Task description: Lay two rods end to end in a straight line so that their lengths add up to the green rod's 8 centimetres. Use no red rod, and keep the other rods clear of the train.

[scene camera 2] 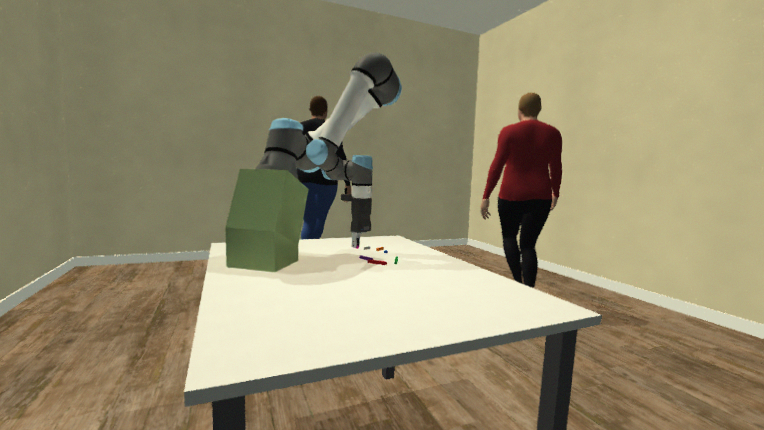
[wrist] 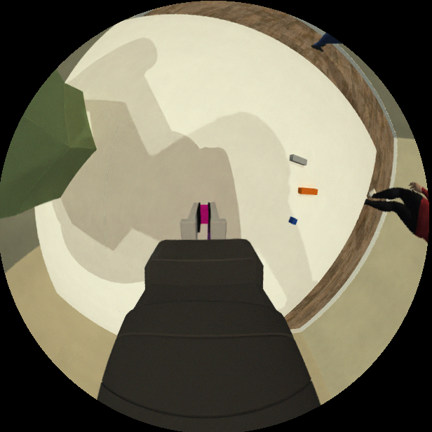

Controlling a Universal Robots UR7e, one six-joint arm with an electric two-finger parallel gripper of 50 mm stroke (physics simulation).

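Where they show: gripper, between the fingertips: (scene camera 2: 355,247); arm's base, origin of its link: (scene camera 2: 275,179).
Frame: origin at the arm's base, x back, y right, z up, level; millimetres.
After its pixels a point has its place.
Note:
My gripper (scene camera 2: 356,245) @(x -292, y 42, z -250 mm) (wrist: 204,211) is shut on the magenta rod (wrist: 204,215), low over the table at the far side; whether the rod touches the table cannot be told. A grey rod (scene camera 2: 366,247) @(x -378, y -92, z -282 mm) (wrist: 298,160), an orange rod (scene camera 2: 379,248) @(x -426, y -61, z -282 mm) (wrist: 308,191) and a small blue rod (scene camera 2: 386,251) @(x -438, y -8, z -284 mm) (wrist: 293,220) lie apart, to the gripper's right. In the scene view, a purple rod (scene camera 2: 365,257) @(x -321, y 79, z -283 mm) and a red rod (scene camera 2: 377,262) @(x -344, y 153, z -285 mm) lie nearer the camera, close together; whether they touch is unclear. A green rod (scene camera 2: 396,260) @(x -418, y 151, z -282 mm) lies to their right.
The green robot pedestal (scene camera 2: 261,224) @(x 53, y 152, z -141 mm) (wrist: 45,145) stands at the left of the white table (scene camera 2: 374,320) @(x -174, y 627, z -291 mm) (wrist: 210,65). The arm's shadow covers part of the table around the gripper. A person in red (scene camera 2: 530,160) and a person in black (scene camera 2: 319,202) stand beyond the table.

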